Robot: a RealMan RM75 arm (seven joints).
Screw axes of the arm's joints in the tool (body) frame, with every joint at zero. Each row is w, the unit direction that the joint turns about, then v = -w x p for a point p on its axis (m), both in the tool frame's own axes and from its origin. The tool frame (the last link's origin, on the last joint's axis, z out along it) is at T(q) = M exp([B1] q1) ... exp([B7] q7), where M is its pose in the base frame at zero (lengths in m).
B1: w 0 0 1 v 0.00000 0.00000 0.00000
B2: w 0 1 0 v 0.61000 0.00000 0.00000
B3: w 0 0 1 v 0.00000 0.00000 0.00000
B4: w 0 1 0 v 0.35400 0.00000 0.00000
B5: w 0 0 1 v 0.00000 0.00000 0.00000
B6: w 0 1 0 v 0.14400 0.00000 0.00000
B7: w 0 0 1 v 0.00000 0.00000 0.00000
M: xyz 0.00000 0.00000 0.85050 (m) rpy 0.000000 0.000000 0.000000 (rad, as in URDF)
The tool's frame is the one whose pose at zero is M.
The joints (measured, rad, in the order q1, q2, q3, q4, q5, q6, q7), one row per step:
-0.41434 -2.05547 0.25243 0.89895 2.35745 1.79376 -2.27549
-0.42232 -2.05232 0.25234 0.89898 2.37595 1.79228 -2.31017
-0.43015 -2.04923 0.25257 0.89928 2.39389 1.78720 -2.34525
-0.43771 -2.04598 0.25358 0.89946 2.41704 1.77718 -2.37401
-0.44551 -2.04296 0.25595 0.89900 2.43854 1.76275 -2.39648
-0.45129 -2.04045 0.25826 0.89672 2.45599 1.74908 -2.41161
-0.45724 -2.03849 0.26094 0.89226 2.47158 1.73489 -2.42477
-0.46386 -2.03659 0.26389 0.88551 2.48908 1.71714 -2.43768
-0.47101 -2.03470 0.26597 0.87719 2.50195 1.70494 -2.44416
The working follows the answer.
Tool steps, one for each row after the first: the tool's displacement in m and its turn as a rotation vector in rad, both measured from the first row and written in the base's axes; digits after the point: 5 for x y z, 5 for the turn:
-0.00017 0.00152 0.00015 -0.01832 -0.00246 0.02966
-0.00067 0.00338 0.00049 -0.03340 -0.00269 0.06134
-0.00222 0.00522 0.00068 -0.04743 0.00649 0.09197
-0.00388 0.00766 0.00084 -0.05675 0.02027 0.11771
-0.00559 0.00954 0.00070 -0.06319 0.03290 0.13738
-0.00702 0.01152 0.00002 -0.06911 0.04380 0.15471
-0.00879 0.01375 -0.00113 -0.07491 0.05653 0.17345
-0.00944 0.01591 -0.00246 -0.08087 0.06490 0.18247

Tool pose at each row, in the base's axes (x y z in m, rotation vector in rad; rounded; the steps above come from the unrounded poses):
-0.33520 0.27349 0.07783 -2.09050 -1.90868 -0.71743
-0.33537 0.27501 0.07798 -2.06840 -1.95054 -0.69910
-0.33586 0.27688 0.07832 -2.04144 -1.99016 -0.68008
-0.33742 0.27871 0.07851 -2.01426 -2.02247 -0.65091
-0.33908 0.28115 0.07867 -1.98954 -2.04389 -0.62130
-0.34079 0.28303 0.07853 -1.97003 -2.05822 -0.59682
-0.34222 0.28501 0.07784 -1.95281 -2.07087 -0.57534
-0.34399 0.28724 0.07670 -1.93372 -2.08328 -0.55156
-0.34464 0.28940 0.07537 -1.92603 -2.09020 -0.53488

